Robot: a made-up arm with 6 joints.
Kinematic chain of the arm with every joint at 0, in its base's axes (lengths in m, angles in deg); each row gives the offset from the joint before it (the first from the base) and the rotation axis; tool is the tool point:
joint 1: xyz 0 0 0.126 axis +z
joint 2: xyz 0 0.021 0 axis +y
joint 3: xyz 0 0 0.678 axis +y
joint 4: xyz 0 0 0.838 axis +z
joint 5: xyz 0 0 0 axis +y
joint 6: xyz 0 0 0.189 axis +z
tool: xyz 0 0 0
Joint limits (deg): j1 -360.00..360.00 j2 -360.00..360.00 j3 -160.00..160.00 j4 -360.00..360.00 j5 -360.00..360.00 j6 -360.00..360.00
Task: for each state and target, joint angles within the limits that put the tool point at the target. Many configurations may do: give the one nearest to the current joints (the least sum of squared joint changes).
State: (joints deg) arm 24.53 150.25 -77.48 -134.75 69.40 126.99
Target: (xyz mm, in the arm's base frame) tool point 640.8 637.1 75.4
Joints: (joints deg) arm 50.72 160.11 -101.98 -142.04 77.98 126.99
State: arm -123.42 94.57 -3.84 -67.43 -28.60 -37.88
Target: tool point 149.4 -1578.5 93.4
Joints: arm -90.30 108.96 -26.61 -65.85 -52.47 -37.88
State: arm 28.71 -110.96 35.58 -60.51 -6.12 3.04
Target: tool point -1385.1 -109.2 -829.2
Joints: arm 6.50 -134.54 17.49 -60.28 -9.53 3.04
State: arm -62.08 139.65 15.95 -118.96 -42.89 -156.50
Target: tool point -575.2 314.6 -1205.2
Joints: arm -18.02 172.90 50.50 -127.46 -41.90 -156.50
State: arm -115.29 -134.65 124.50 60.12 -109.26 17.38
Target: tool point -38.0 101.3 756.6
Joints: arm -120.65 -85.18 142.60 34.03 -95.14 17.38
